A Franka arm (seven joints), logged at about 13 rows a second.
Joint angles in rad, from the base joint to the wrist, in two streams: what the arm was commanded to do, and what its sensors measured. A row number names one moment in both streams.
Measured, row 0:
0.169, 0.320, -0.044, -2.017, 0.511, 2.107, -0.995
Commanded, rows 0 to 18:
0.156, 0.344, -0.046, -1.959, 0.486, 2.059, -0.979
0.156, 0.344, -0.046, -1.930, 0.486, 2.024, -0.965
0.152, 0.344, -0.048, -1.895, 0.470, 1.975, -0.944
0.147, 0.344, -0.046, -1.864, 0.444, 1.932, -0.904
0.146, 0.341, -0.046, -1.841, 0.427, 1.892, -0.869
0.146, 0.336, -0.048, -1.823, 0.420, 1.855, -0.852
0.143, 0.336, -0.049, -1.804, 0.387, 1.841, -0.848
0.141, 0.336, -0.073, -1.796, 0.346, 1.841, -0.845
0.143, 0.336, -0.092, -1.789, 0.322, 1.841, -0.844
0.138, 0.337, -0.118, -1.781, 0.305, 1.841, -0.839
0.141, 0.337, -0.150, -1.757, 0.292, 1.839, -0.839
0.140, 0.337, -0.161, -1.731, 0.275, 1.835, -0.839
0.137, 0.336, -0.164, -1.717, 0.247, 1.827, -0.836
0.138, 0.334, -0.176, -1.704, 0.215, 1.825, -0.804
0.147, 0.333, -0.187, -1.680, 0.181, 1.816, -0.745
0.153, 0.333, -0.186, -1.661, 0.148, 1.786, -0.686
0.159, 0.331, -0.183, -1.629, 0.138, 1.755, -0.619
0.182, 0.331, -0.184, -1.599, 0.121, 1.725, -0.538
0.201, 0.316, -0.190, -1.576, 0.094, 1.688, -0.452
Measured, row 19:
0.159, 0.326, -0.179, -1.641, 0.149, 1.761, -0.606
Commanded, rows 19 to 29:
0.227, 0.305, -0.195, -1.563, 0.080, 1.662, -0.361
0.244, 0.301, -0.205, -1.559, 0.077, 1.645, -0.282
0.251, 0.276, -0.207, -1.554, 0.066, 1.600, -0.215
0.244, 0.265, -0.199, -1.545, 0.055, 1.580, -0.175
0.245, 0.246, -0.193, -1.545, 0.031, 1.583, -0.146
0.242, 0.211, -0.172, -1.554, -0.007, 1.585, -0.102
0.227, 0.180, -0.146, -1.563, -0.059, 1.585, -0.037
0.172, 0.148, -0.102, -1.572, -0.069, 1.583, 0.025
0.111, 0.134, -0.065, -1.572, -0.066, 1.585, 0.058
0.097, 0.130, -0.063, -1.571, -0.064, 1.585, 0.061
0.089, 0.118, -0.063, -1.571, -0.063, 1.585, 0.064
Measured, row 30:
0.133, 0.155, -0.090, -1.546, -0.045, 1.586, 0.021
